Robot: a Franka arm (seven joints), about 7 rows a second.
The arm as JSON. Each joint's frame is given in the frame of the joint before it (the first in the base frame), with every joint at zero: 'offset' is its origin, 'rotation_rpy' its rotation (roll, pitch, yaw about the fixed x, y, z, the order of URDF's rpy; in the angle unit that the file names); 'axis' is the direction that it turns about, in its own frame. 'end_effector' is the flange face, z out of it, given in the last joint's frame.
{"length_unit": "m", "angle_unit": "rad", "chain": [
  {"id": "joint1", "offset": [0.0, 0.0, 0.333], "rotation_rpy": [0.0, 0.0, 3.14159], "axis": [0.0, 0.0, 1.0]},
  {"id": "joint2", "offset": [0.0, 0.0, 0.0], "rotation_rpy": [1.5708, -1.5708, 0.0], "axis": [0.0, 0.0, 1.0]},
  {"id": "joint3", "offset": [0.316, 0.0, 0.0], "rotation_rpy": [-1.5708, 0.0, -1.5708], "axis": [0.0, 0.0, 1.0]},
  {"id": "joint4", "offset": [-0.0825, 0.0, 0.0], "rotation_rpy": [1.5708, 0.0, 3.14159], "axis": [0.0, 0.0, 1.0]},
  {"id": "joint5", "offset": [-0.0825, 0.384, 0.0], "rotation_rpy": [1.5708, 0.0, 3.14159], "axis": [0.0, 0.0, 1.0]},
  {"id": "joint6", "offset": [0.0, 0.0, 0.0], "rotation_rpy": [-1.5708, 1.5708, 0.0], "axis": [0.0, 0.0, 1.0]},
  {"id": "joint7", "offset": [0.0, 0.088, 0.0], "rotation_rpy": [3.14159, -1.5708, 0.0], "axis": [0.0, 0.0, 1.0]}
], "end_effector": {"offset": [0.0, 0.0, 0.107], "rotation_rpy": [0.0, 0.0, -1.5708]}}
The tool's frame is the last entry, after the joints.
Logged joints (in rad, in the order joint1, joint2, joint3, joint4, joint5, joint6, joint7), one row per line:
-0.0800 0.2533 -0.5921 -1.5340 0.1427 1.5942 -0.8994
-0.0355 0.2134 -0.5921 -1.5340 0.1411 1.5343 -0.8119
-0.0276 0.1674 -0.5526 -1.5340 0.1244 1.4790 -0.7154
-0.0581 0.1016 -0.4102 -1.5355 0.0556 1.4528 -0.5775
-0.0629 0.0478 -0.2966 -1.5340 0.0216 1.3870 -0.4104
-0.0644 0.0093 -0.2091 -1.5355 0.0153 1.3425 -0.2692
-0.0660 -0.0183 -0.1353 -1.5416 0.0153 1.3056 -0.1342
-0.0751 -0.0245 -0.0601 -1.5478 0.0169 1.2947 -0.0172
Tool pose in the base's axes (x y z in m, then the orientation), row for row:
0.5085 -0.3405 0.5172 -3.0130 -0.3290 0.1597
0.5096 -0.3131 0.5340 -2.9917 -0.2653 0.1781
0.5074 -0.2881 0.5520 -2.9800 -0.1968 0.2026
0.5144 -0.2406 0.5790 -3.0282 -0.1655 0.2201
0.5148 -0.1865 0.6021 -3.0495 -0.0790 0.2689
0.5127 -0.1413 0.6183 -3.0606 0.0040 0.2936
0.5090 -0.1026 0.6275 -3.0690 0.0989 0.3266
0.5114 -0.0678 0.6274 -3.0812 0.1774 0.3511
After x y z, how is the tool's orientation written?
As a rotation vector, in radians.
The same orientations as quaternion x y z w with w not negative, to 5 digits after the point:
-0.99131 -0.10824 0.05254 0.05321
-0.99215 -0.08798 0.05906 0.06639
-0.99281 -0.06557 0.06750 0.07405
-0.99462 -0.05436 0.07229 0.05043
-0.99502 -0.02578 0.08774 0.03961
-0.99487 0.00130 0.09544 0.03346
-0.99352 0.03202 0.10573 0.02684
-0.99179 0.05710 0.11301 0.01769

